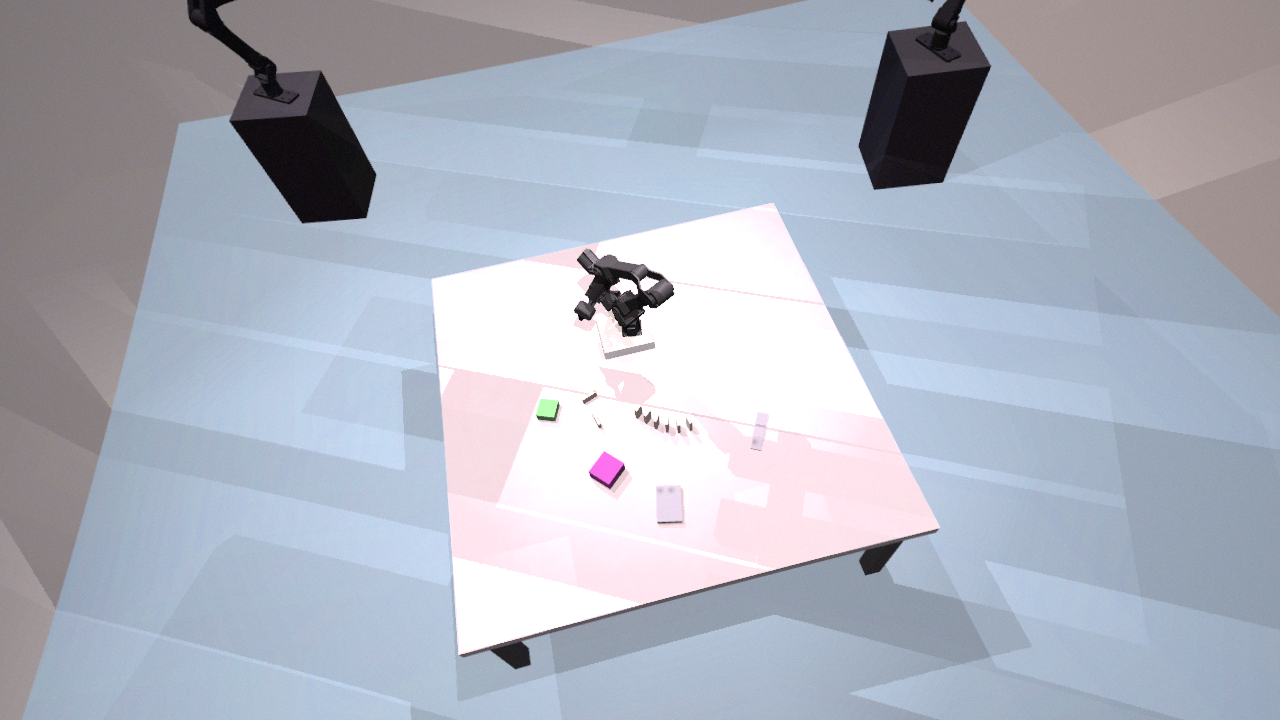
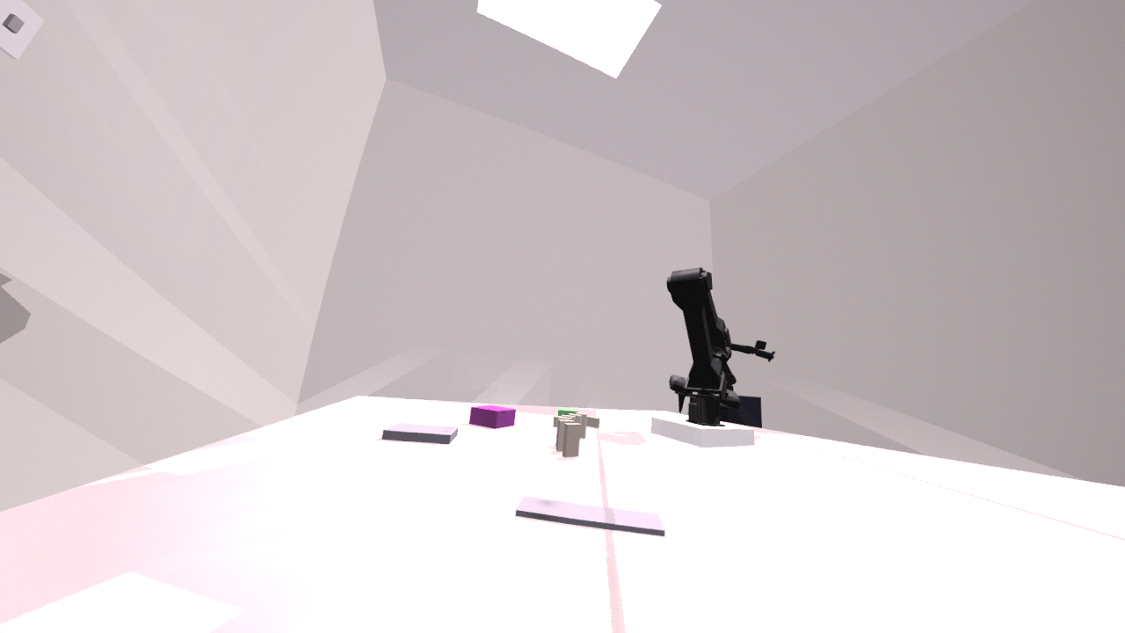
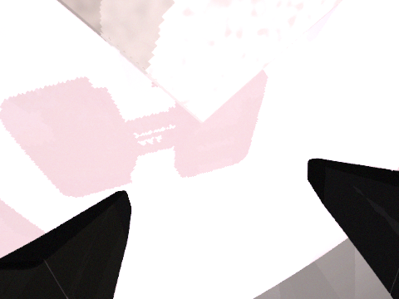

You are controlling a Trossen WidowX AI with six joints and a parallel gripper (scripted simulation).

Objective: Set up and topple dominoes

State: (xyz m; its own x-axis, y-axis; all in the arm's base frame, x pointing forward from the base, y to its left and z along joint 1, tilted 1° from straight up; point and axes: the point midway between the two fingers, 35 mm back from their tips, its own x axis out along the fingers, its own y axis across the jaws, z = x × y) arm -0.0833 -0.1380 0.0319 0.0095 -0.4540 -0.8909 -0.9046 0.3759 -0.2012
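Right now the green block is 350 mm ahead of my gripper tip, 120 mm to the right of it and 30 mm below it. From my gripper tip the other things lie so: flat plate: 690 mm ahead, 230 mm to the left, 30 mm below; flat strip: 480 mm ahead, 520 mm to the left, 40 mm below; magenta block: 570 mm ahead, 60 mm to the left, 20 mm below.
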